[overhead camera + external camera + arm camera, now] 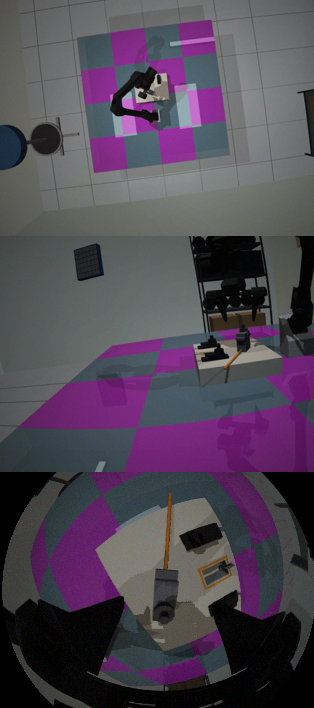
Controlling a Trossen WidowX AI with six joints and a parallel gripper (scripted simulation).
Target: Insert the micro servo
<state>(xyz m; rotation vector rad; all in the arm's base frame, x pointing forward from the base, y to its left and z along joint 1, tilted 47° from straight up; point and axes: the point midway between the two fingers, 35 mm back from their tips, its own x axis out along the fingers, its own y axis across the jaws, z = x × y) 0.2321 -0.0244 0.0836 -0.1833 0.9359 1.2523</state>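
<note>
Right now the beige deck is 1 cm behind my gripper tip, 3 cm to the right of it and 12 cm below it.
</note>
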